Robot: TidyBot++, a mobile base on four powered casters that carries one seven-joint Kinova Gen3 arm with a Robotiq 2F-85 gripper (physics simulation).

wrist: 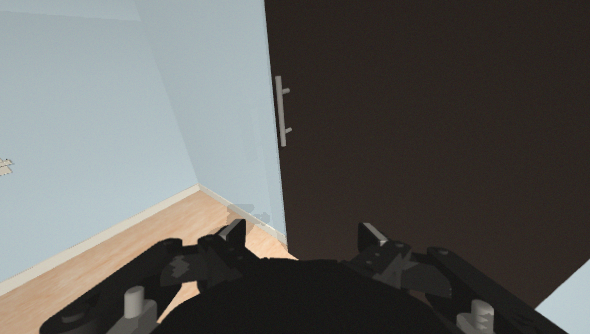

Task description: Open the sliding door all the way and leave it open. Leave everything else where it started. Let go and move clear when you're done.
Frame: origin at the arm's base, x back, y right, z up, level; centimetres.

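Seen in the pictures: gripper, fingertip midpoint: (301, 233).
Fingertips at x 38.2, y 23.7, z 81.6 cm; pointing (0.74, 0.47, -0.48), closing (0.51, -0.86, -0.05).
A point is followed by its place in that frame.
The sliding door (425, 140) {x 100.5, y 15.7, z 67.3 cm} is a large dark brown panel that fills much of the right half of the wrist view. Its grey vertical bar handle (281, 111) {x 99.2, y 70.5, z 71.2 cm} is near the panel's left edge, a little above the middle of the view, on two short posts. My gripper (301, 233) {x 38.2, y 23.7, z 81.6 cm} is open at the bottom of the view, with its fingers wide apart and nothing between them. The handle shows above and beyond the fingertips, apart from them. The lower part of the door is hidden behind the gripper.
Light blue walls (90, 110) {x 72.7, y 220.7, z 62.7 cm} meet at a corner left of the door. A pale baseboard (100, 240) {x 36.1, y 222.8, z -37.3 cm} runs along the wooden floor (115, 265) {x 33.0, y 186.5, z -39.6 cm} at lower left. A small pale object (5, 167) {x 24.0, y 223.7, z 39.7 cm} shows at the left edge. Another light blue surface (572, 297) {x 102.6, y -33.6, z 23.3 cm} shows at lower right.
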